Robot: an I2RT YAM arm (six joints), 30 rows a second.
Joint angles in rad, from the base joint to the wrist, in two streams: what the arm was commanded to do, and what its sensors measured. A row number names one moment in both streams.
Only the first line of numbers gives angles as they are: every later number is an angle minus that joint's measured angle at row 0.
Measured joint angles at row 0:
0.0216, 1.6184, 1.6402, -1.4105, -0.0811, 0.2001
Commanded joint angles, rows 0 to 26:
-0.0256, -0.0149, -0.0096, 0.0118, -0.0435, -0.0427
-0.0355, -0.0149, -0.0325, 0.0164, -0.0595, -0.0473
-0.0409, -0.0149, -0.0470, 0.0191, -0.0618, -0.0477
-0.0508, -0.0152, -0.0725, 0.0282, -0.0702, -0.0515
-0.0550, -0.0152, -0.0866, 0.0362, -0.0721, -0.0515
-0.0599, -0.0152, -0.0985, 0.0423, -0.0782, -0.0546
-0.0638, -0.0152, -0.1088, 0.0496, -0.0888, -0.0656
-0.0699, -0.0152, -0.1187, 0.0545, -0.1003, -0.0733
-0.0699, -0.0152, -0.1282, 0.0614, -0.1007, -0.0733
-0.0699, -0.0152, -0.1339, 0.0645, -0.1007, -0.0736
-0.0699, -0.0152, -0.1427, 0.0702, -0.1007, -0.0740
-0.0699, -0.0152, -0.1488, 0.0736, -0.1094, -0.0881
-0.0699, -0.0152, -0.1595, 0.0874, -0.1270, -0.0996
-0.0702, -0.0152, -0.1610, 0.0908, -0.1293, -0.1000
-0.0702, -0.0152, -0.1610, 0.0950, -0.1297, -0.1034
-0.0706, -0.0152, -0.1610, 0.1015, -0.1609, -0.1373
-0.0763, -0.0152, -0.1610, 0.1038, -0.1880, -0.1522
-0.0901, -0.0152, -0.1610, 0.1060, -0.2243, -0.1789
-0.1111, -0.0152, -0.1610, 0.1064, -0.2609, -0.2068
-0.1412, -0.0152, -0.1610, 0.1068, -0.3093, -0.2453
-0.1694, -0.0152, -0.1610, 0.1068, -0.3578, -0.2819
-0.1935, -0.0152, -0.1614, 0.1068, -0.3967, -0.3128
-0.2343, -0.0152, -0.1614, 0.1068, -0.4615, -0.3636
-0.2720, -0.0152, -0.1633, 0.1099, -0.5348, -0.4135
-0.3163, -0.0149, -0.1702, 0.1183, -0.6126, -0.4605
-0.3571, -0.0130, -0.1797, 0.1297, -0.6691, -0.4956
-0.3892, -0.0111, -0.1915, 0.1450, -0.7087, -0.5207
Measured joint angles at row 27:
-0.3113, 0.0000, -0.1645, 0.1224, -0.5130, -0.3903
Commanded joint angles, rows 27 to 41:
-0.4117, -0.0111, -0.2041, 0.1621, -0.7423, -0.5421
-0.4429, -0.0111, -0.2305, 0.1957, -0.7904, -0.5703
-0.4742, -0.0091, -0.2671, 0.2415, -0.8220, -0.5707
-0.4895, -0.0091, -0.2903, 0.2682, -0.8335, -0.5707
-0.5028, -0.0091, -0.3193, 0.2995, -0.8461, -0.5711
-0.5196, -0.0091, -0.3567, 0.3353, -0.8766, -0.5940
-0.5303, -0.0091, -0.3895, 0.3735, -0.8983, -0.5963
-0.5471, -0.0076, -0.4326, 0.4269, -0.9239, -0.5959
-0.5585, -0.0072, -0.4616, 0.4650, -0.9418, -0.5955
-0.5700, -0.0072, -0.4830, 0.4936, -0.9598, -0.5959
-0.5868, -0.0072, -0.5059, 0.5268, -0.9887, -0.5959
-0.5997, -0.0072, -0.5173, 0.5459, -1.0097, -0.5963
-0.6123, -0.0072, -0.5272, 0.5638, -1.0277, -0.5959
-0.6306, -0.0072, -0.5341, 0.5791, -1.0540, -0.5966
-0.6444, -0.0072, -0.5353, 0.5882, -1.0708, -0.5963
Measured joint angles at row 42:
-0.6131, 0.0023, -0.5253, 0.5695, -0.9689, -0.5783
